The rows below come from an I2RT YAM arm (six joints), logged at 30 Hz.
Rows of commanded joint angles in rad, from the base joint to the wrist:
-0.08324 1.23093 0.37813 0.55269 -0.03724 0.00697
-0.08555 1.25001 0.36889 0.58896 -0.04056 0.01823
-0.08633 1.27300 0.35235 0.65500 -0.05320 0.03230
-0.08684 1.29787 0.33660 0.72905 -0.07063 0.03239
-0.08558 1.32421 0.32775 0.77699 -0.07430 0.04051
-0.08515 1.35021 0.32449 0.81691 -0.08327 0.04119
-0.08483 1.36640 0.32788 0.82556 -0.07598 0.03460
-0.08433 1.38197 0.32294 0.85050 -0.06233 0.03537
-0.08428 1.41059 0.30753 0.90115 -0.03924 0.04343
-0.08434 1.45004 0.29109 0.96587 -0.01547 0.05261
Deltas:
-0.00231 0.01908 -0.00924 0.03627 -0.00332 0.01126
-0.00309 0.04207 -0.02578 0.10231 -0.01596 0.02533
-0.00360 0.06694 -0.04153 0.17636 -0.03339 0.02542
-0.00234 0.09328 -0.05038 0.22430 -0.03706 0.03354
-0.00191 0.11928 -0.05364 0.26422 -0.04603 0.03422
-0.00159 0.13547 -0.05025 0.27287 -0.03874 0.02763
-0.00109 0.15104 -0.05519 0.29781 -0.02509 0.02840
-0.00104 0.17966 -0.07060 0.34846 -0.00200 0.03646
-0.00110 0.21911 -0.08704 0.41318 0.02177 0.04564

